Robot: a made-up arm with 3 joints.
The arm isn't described. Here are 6 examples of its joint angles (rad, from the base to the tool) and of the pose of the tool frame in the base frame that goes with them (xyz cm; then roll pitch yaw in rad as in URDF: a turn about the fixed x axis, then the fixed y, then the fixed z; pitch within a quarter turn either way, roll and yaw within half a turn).
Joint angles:
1: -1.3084 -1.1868 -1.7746
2: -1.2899 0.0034 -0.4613
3: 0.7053 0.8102 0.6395
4: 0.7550 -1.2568 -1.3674
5: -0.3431 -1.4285 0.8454
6: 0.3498 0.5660 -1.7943
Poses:
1: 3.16 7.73 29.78 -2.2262 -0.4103 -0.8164
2: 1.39 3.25 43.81 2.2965 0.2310 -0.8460
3: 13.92 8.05 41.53 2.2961 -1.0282 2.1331
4: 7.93 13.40 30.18 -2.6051 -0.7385 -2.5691
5: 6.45 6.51 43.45 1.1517 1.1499 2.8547
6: 1.40 15.18 48.51 1.6983 -0.0937 -1.0079
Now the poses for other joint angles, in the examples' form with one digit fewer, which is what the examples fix.
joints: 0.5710 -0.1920 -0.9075
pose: 6.5 18.6 40.5 2.348 -0.484 -2.208
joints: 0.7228 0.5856 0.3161
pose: 14.6 10.7 42.3 2.007 -0.858 2.696
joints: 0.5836 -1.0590 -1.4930
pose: 5.2 14.2 31.2 -2.862 -0.834 -2.248
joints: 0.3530 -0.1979 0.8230
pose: 11.2 8.6 44.4 1.918 -0.087 2.708
